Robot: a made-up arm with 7 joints.
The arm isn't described. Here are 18 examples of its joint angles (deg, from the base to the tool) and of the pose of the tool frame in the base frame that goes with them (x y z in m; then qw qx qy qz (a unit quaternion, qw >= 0)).
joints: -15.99 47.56 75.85 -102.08 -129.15 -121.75 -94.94
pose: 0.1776 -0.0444 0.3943 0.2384 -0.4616 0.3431 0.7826
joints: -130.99 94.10 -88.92 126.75 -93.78 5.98 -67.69
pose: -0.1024 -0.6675 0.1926 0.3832 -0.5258 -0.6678 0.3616
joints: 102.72 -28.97 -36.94 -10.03 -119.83 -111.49 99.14
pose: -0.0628 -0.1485 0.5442 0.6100 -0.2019 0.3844 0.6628
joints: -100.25 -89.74 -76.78 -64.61 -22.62 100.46 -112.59
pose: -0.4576 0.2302 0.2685 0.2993 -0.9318 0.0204 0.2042
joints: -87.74 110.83 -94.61 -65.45 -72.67 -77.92 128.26
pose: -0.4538 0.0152 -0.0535 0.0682 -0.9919 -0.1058 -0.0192
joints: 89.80 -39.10 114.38 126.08 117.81 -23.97 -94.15
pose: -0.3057 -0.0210 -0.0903 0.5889 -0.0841 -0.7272 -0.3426
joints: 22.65 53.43 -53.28 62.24 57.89 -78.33 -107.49
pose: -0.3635 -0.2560 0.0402 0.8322 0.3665 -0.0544 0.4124
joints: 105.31 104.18 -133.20 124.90 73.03 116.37 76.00
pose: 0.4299 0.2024 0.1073 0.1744 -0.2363 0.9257 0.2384
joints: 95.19 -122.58 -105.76 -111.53 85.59 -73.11 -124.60
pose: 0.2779 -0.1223 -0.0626 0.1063 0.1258 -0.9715 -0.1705
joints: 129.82 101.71 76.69 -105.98 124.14 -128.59 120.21
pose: 0.2946 0.0562 0.3435 0.4072 -0.0043 0.5685 0.7148
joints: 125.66 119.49 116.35 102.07 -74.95 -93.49 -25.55
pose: 0.3306 -0.0671 0.2299 0.1357 -0.3332 -0.9067 0.2200
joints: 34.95 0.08 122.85 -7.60 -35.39 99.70 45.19
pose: -0.1953 -0.3334 0.0159 0.3940 0.5326 0.4607 0.5907
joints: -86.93 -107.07 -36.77 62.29 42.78 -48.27 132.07
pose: 0.3892 -0.0313 0.2429 0.2561 -0.0143 -0.4173 0.8718
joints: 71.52 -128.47 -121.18 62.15 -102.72 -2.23 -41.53
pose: 0.3870 -0.3752 0.1046 0.3449 -0.0132 0.5401 0.7676
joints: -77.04 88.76 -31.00 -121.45 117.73 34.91 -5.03
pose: -0.0869 -0.4260 0.3188 0.4524 0.3661 0.8037 0.1239
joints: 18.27 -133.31 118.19 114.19 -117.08 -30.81 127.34
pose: 0.2364 -0.3238 -0.3445 0.2892 0.5282 -0.3670 0.7090
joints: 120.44 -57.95 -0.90 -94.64 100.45 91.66 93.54
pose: -0.1300 -0.1014 -0.1442 0.1934 -0.6803 -0.4941 -0.5056
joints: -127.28 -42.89 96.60 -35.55 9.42 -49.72 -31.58
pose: -0.5978 -0.0743 0.1011 0.7310 0.6519 0.1940 0.0547
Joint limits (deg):
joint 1: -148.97..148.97
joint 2: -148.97..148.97
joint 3: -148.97..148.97
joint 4: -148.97..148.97
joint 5: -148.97..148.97
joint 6: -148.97..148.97
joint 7: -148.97..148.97
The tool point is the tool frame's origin. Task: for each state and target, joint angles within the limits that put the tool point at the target. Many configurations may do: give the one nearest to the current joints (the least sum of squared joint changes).
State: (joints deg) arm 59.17 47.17 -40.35 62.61 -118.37 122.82 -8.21
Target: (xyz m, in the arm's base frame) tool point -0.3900 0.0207 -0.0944
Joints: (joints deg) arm 70.31 42.68 -2.18 59.19 -129.25 148.97 -12.70
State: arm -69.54 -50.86 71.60 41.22 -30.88 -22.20 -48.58
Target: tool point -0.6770 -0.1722 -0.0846
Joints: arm -59.72 -31.34 79.99 36.62 -31.63 -38.01 -44.69
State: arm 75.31 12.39 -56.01 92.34 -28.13 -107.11 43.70
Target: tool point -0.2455 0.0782 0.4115
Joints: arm 98.76 22.10 -51.30 94.11 -33.78 -144.74 30.18
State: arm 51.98 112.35 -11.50 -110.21 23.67 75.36 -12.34
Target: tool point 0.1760 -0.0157 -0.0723
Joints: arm 56.71 125.50 -19.34 -105.82 16.99 71.97 -11.99
